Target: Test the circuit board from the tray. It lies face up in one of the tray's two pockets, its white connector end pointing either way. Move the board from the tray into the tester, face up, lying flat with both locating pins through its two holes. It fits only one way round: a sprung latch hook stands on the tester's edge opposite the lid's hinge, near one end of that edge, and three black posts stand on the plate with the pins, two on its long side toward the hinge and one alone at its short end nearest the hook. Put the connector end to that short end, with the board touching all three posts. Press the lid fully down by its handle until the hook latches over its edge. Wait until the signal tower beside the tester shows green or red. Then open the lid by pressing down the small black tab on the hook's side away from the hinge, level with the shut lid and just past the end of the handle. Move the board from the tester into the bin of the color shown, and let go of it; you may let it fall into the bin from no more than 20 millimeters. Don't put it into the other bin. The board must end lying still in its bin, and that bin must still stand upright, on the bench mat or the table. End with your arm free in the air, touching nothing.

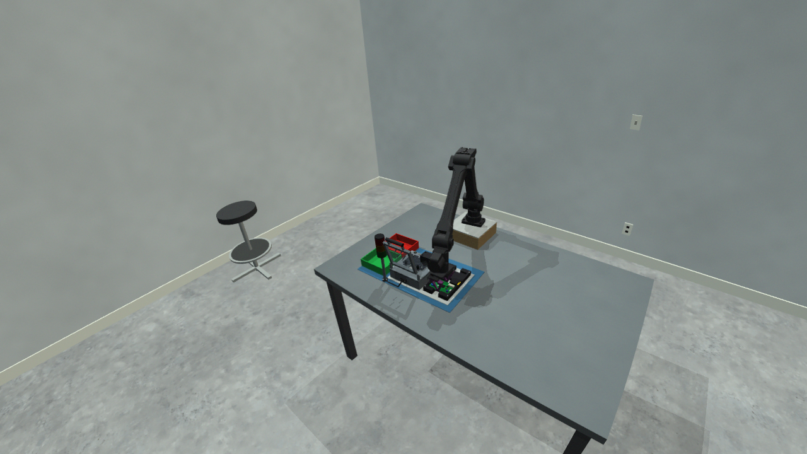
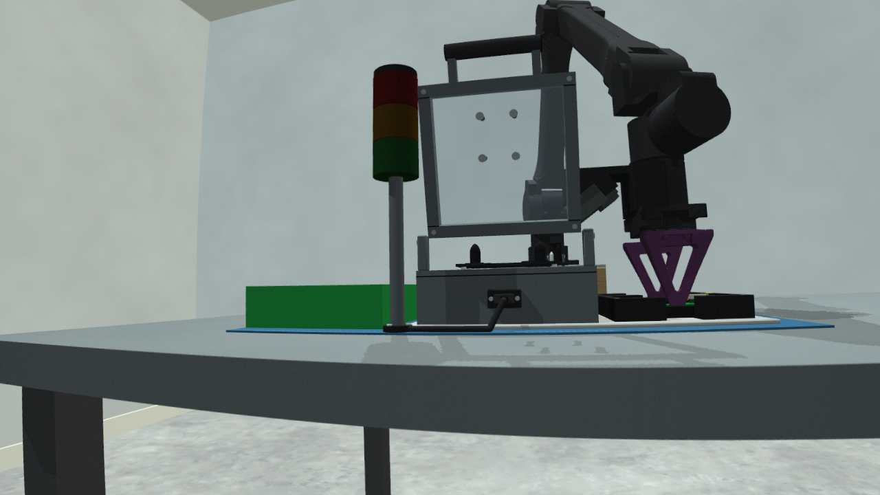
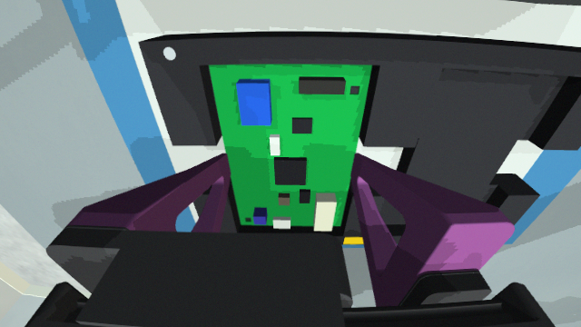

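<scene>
My gripper is now right at the green circuit board. From my hand the other things lie so: black tester plate: 60 mm behind, 160 mm to the right, 50 mm above; then black latch hook: 120 mm behind, 100 mm to the right, 60 mm above; then clear lid: 60 mm ahead, 180 mm to the right, 160 mm above.
</scene>
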